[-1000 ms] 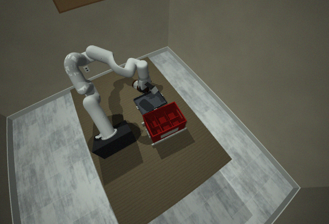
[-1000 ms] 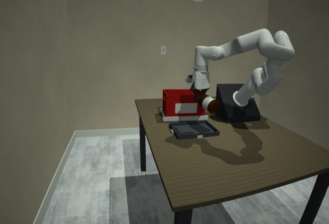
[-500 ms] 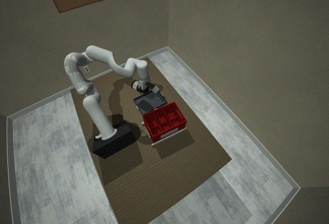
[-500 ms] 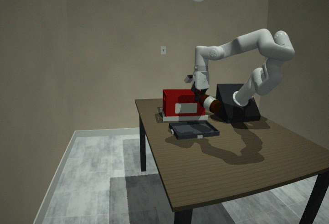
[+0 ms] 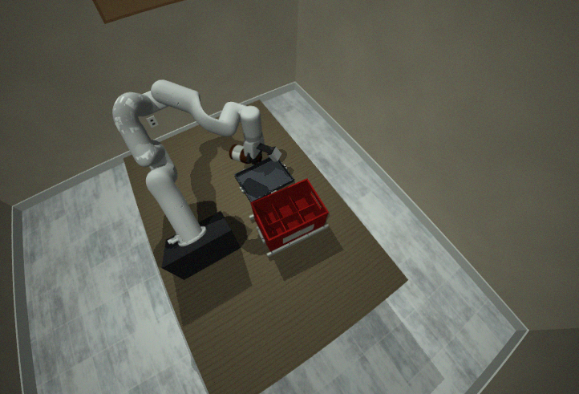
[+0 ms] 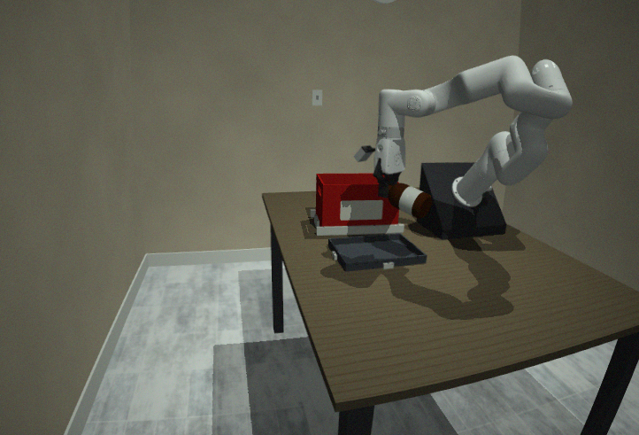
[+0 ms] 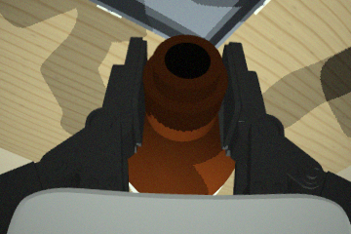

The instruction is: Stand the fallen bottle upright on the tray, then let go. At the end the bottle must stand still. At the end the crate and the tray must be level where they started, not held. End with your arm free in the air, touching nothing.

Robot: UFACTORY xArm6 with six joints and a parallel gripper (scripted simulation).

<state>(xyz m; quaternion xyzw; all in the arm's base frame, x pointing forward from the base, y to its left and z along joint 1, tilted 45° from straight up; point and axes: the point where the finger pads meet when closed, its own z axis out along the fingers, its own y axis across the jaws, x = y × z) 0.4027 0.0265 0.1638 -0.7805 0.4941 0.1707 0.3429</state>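
Now: hand 50 mm to the right of the brown bottle, 20 mm past it and 10 mm above it. The rest, counted from my hand: dark grey tray 190 mm below, 30 mm ahead; red crate 270 mm to the right, 120 mm below, 20 mm behind.
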